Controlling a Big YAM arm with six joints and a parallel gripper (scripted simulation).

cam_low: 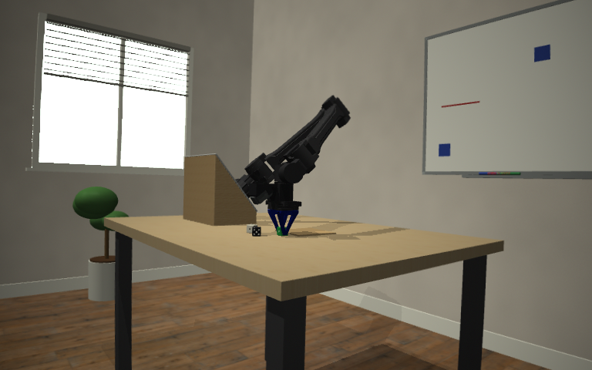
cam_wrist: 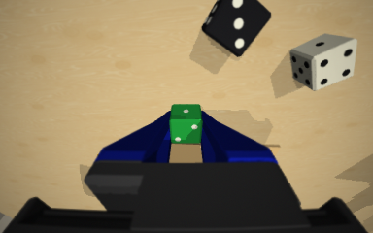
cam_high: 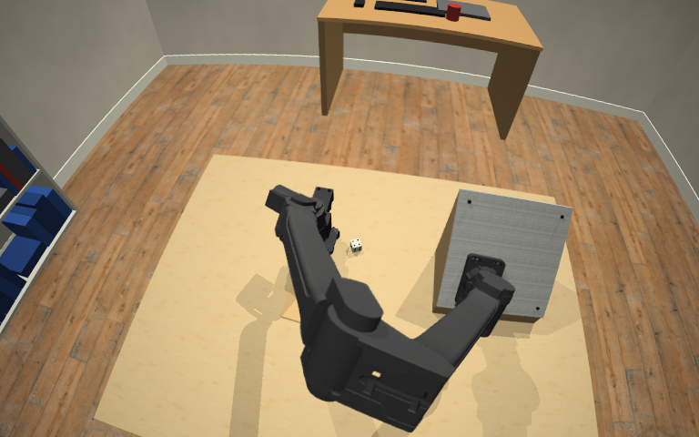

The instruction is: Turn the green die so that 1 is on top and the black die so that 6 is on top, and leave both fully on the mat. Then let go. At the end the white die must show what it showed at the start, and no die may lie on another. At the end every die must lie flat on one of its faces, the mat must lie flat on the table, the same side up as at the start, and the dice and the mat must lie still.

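Right now the black die is 7 cm to the right of my hand and 3 cm behind it. The rest, counted from my hand: tan mat (11 cm to the left, 3 cm behind, 1 cm below); then white die (9 cm behind, 5 cm to the right); then green die (right at my hand).
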